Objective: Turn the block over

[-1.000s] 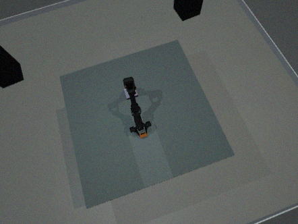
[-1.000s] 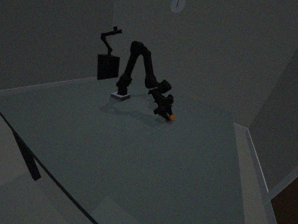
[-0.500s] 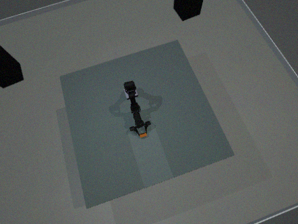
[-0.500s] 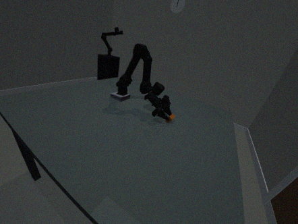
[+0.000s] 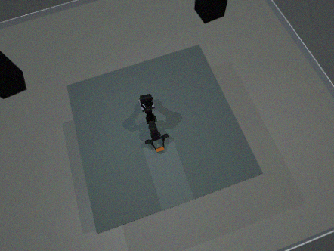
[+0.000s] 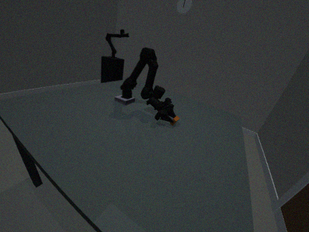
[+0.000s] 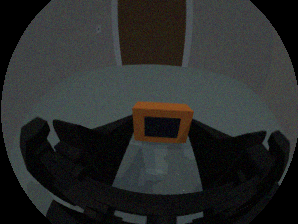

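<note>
My gripper tip is 10 mm past the orange block.
</note>
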